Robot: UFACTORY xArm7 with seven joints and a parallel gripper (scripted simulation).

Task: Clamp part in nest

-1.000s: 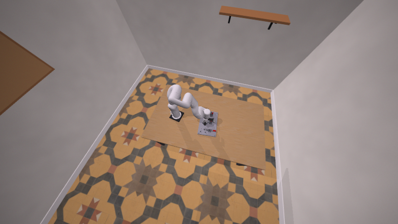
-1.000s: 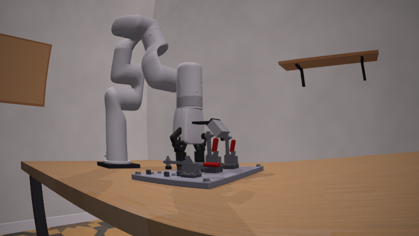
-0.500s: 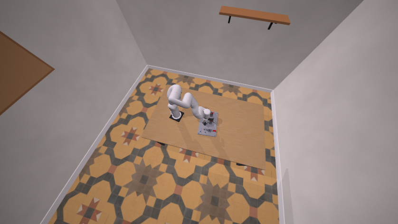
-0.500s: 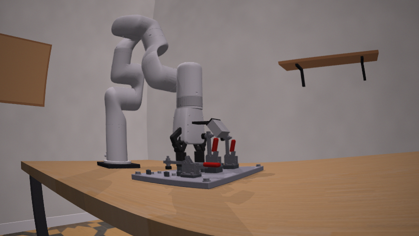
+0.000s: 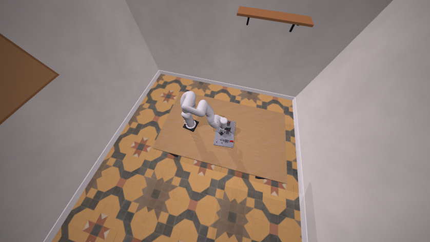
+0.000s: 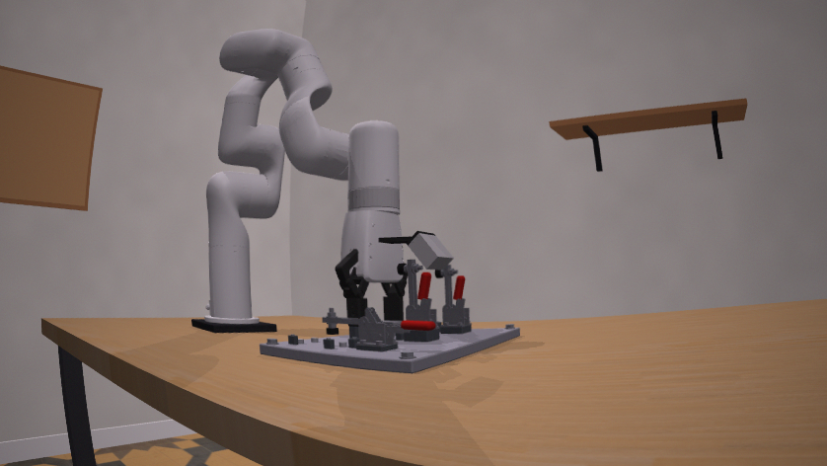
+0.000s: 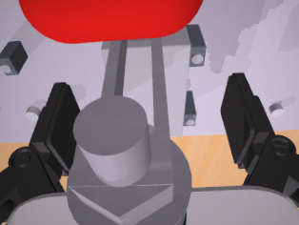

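My gripper is now 2 cm above the part. The rest, counted from my hand: grey fixture plate 4 cm ahead, 4 cm below; toggle clamp 8 cm ahead, 11 cm to the right.
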